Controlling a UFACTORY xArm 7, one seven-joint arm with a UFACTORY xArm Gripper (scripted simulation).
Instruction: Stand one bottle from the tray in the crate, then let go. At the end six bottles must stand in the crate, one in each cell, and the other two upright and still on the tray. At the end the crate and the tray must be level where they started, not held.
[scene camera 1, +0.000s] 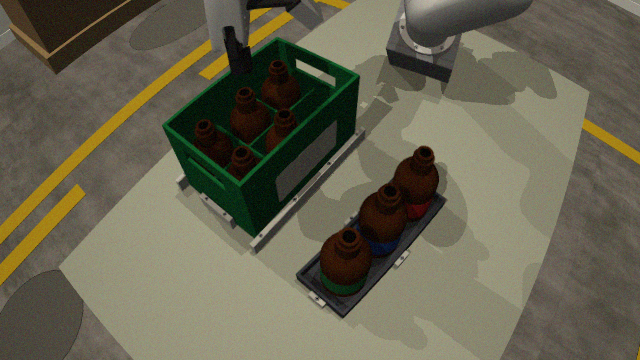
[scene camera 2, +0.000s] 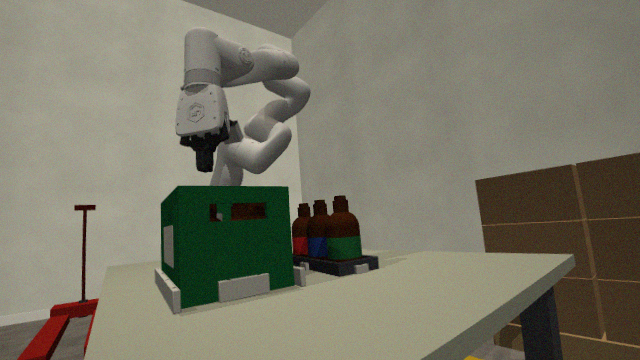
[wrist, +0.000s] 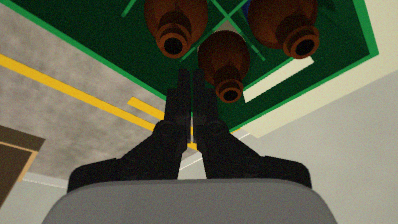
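There is a dark tray in the pictures, and a green crate as well. My own gripper is there with them; scene camera 1 shows it, and so does the wrist view.
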